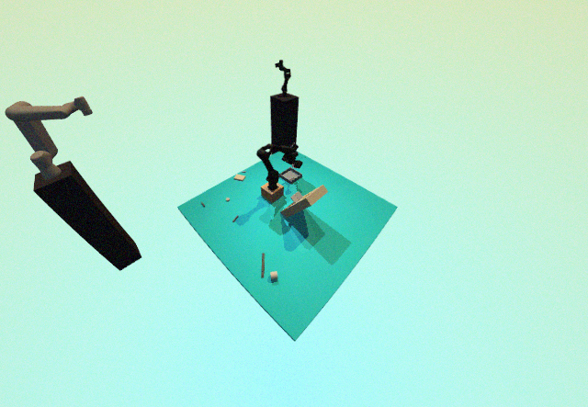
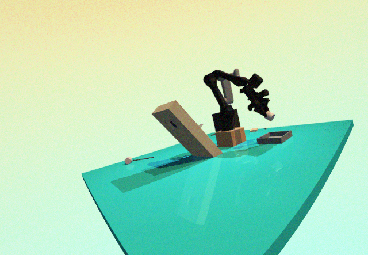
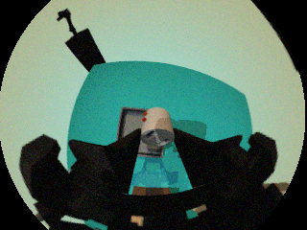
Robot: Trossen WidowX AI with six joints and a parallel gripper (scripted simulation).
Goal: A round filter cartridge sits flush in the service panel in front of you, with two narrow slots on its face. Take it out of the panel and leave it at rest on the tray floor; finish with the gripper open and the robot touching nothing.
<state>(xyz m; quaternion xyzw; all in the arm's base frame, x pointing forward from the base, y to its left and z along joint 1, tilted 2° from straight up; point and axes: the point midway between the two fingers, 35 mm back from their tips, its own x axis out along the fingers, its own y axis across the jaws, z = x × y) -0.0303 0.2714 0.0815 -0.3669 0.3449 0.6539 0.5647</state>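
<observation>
Now: gripper tip 4 cm past the dark grey tray, 1 cm to the left of it and 13 cm above it. From my gripper tip the other things lie so: filter cartridge right at my gripper tip; tan service panel 35 cm ahead, 28 cm to the right, 2 cm above.
</observation>
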